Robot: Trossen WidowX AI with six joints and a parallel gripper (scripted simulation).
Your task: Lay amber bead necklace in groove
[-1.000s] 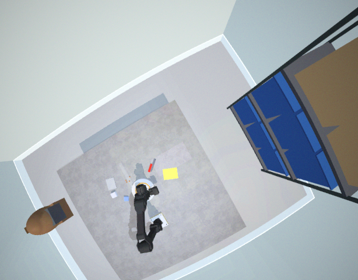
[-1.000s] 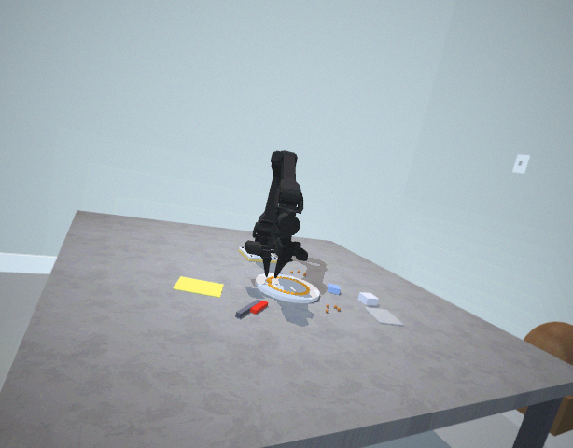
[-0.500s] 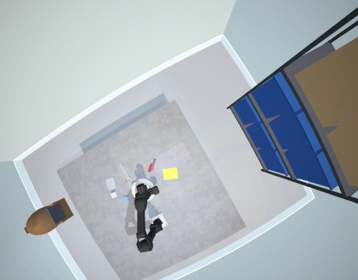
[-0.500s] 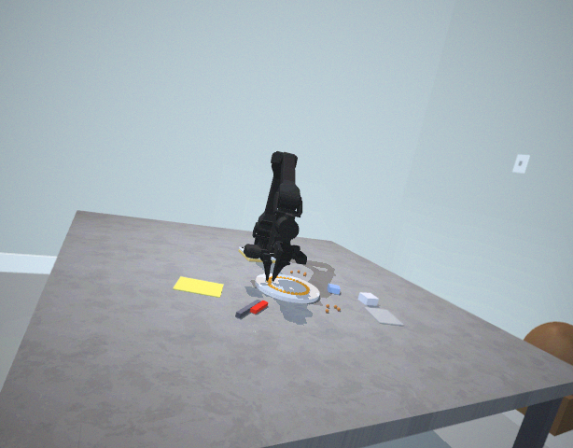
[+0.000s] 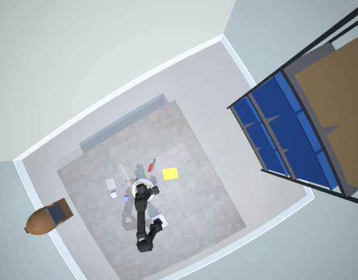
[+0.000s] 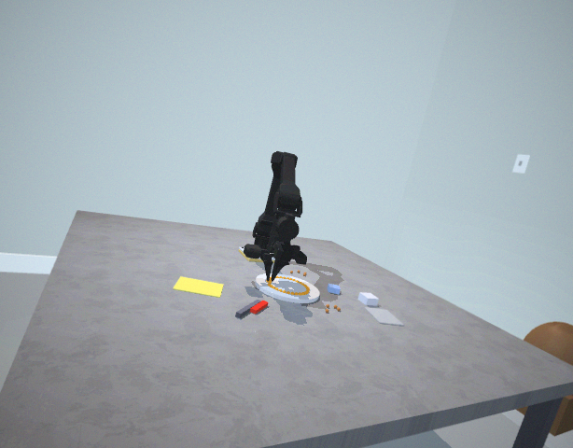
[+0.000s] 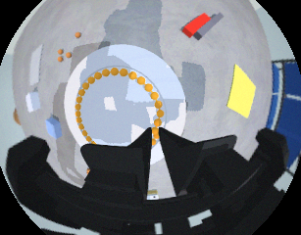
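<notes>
The round white bead board lies 5 cm to the left of my gripper tip, 3 cm ahead of it and 1 cm below it. From my gripper tip the other things lie so: yellow sheet (22 cm to the right, 1 cm below, 1 cm behind); blue block (22 cm to the left, 7 cm ahead, 1 cm below); grey tool (14 cm to the right, 14 cm ahead, 1 cm below).
</notes>
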